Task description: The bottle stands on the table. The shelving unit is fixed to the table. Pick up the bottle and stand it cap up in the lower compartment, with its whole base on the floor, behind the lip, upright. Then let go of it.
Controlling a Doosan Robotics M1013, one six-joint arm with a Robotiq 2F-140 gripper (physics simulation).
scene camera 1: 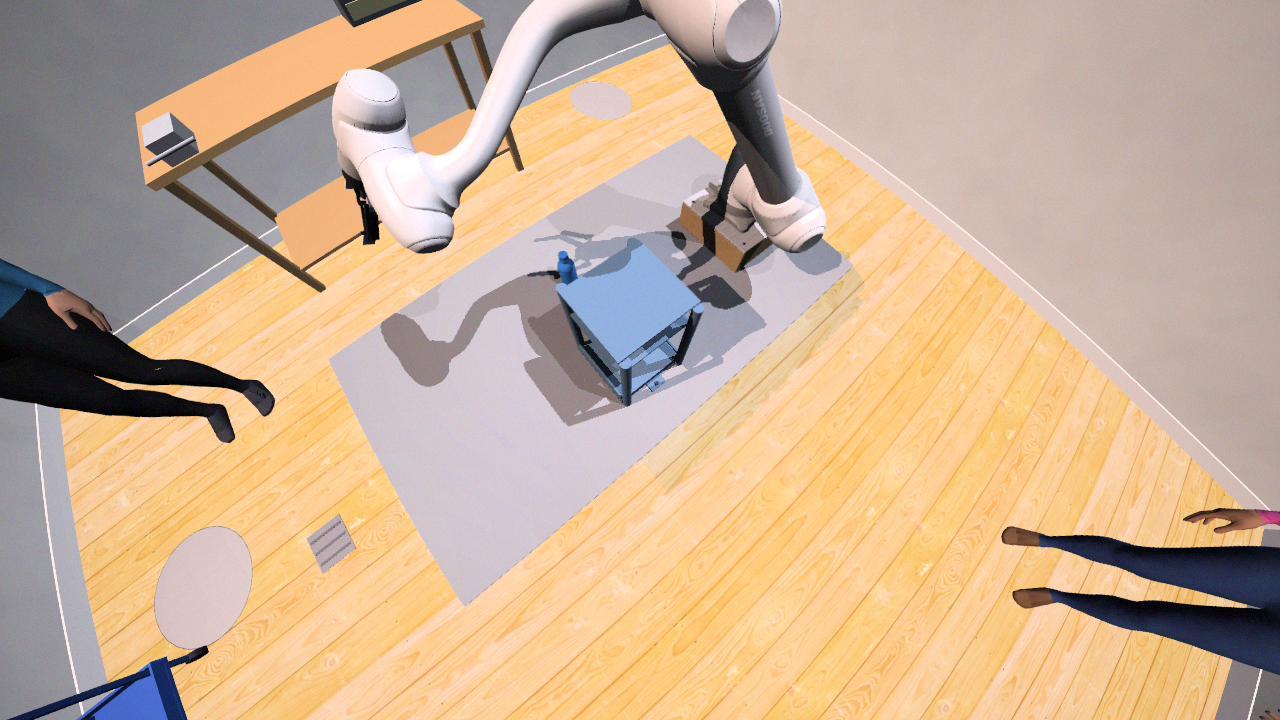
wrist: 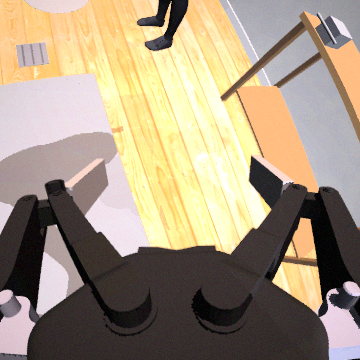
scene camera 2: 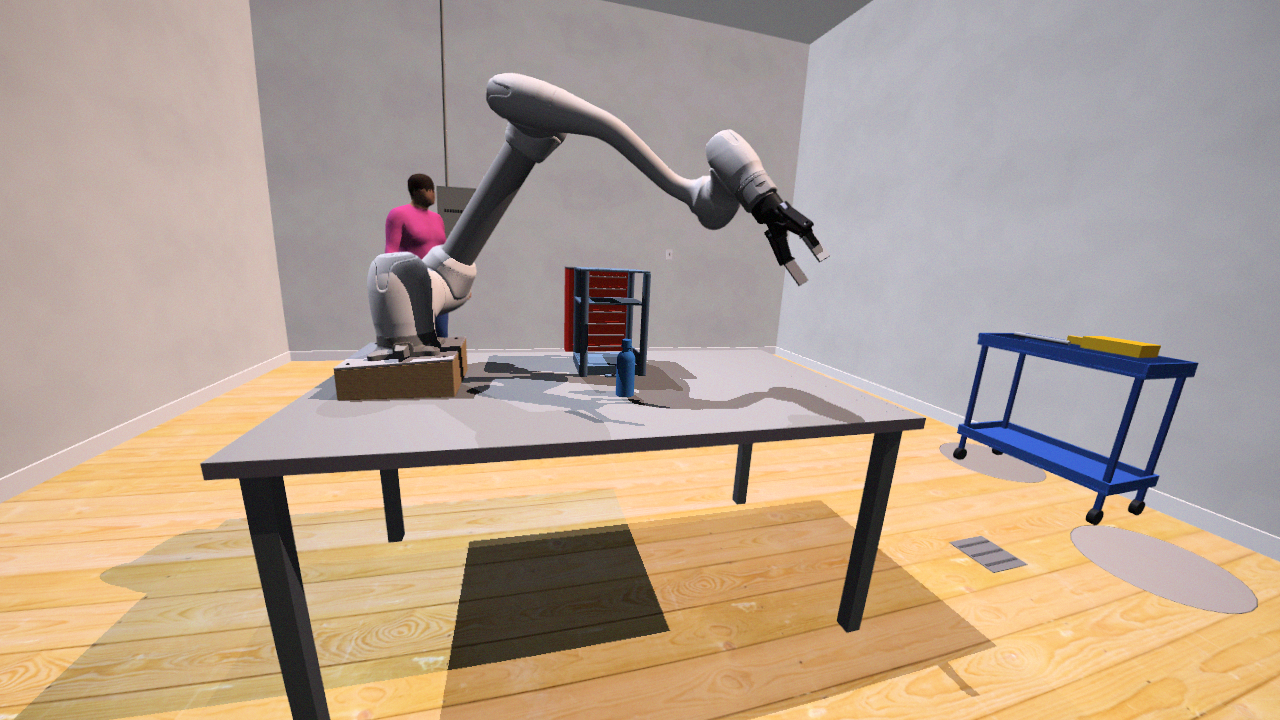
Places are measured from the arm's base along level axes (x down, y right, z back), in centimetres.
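Where they show: gripper, between the fingertips: (scene camera 1: 359,215) (wrist: 177,169) (scene camera 2: 813,271); arm's base, origin of its link: (scene camera 1: 737,207) (scene camera 2: 409,350).
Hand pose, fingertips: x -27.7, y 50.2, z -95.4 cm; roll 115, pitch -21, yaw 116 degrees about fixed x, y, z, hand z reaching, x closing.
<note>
Things, the pixels of their top centre, and the offset from my fingertips. Level surfaces: height alone.
- blue bottle, centre of its top: (scene camera 2: 626,339) (scene camera 1: 562,254) dx +21.5, dy -29.9, dz +36.1 cm
- table, height of its surface: dx +37.7 cm
- blue shelving unit, centre of its top: (scene camera 1: 629,295) (scene camera 2: 610,269) dx +3.0, dy -61.7, dz +33.1 cm
A blue bottle (scene camera 1: 564,266) (scene camera 2: 624,370) stands upright on the table (scene camera 1: 429,501) (scene camera 2: 358,447), cap up, beside the shelving unit. The blue shelving unit (scene camera 1: 631,300) (scene camera 2: 583,326) stands on the table with its top board above and corner posts; in scene camera 1 the top board hides most of its lower compartment. My gripper (scene camera 2: 812,268) (wrist: 177,169) is open and empty, high above the table's level and well away from the bottle, to its right in scene camera 2. The bottle does not show in the wrist view.
The arm's base is mounted on a wooden block (scene camera 1: 707,234) (scene camera 2: 398,379) on the table. A wooden workbench (scene camera 1: 295,85) (wrist: 345,75) stands off the table's side. A blue cart (scene camera 2: 1065,452) stands farther off. A red drawer cabinet (scene camera 2: 569,308) shows behind the shelving unit. People stand around.
</note>
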